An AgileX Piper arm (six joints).
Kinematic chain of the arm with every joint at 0, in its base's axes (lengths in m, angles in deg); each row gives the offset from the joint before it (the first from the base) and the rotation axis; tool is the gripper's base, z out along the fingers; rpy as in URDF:
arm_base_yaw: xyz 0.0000 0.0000 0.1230 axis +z
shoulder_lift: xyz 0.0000 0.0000 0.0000 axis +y
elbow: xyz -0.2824 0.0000 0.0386 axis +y
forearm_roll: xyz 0.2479 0.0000 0.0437 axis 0.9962 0 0.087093
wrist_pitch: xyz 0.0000 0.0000 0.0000 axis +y
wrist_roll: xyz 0.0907 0.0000 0.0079 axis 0.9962 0 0.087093
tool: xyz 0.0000 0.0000 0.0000 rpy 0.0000 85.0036 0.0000
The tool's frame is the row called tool.
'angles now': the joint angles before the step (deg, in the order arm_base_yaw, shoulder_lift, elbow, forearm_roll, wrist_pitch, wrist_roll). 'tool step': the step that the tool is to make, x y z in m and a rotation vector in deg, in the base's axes. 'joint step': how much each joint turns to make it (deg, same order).
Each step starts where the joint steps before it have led.
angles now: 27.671 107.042 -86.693 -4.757 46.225 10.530
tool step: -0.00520 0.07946 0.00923 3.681 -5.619 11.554
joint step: 9.050 5.824 -9.758 1.838 -2.932 -3.240
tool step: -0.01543 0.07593 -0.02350 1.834 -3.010 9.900
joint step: 8.186 8.228 -7.418 0.648 -4.349 -2.078
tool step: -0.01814 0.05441 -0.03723 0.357 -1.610 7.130
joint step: 5.705 7.706 -4.796 0.066 -4.297 -1.657
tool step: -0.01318 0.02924 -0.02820 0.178 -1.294 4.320
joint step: 3.099 4.886 -2.365 -0.015 -3.487 -1.435
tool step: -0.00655 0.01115 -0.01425 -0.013 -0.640 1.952
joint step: 1.265 2.077 -0.567 -0.010 -1.889 -0.818
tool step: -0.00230 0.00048 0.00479 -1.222 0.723 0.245
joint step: 0.246 -0.187 -1.103 0.018 2.705 -0.138
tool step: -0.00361 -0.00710 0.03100 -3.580 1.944 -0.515
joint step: -0.003 -2.387 -3.525 -0.537 9.978 0.297
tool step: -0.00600 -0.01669 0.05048 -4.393 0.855 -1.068
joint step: -0.159 -4.097 -4.710 -1.953 12.946 0.402
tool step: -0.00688 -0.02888 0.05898 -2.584 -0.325 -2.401
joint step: -0.866 -5.569 -3.843 -2.011 11.421 0.407
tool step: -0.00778 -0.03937 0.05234 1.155 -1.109 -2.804
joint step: -2.043 -7.783 1.312 -0.368 4.933 0.136
